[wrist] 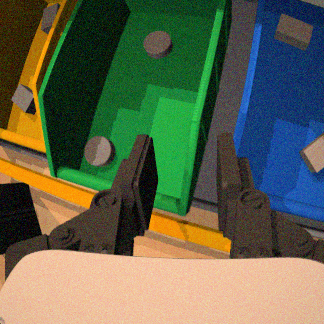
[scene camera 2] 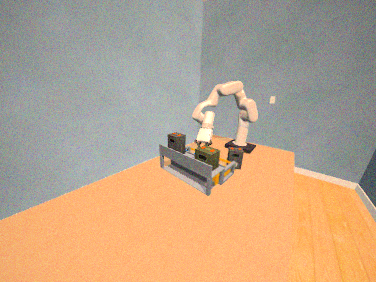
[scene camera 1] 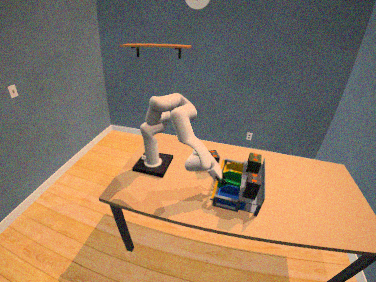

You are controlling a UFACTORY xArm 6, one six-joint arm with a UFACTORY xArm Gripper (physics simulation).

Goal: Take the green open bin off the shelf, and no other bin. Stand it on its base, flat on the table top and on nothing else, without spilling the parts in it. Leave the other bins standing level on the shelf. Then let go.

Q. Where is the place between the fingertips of my gripper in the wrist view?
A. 185, 156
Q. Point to a green open bin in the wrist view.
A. At 100, 80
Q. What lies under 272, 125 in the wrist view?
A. A blue bin.
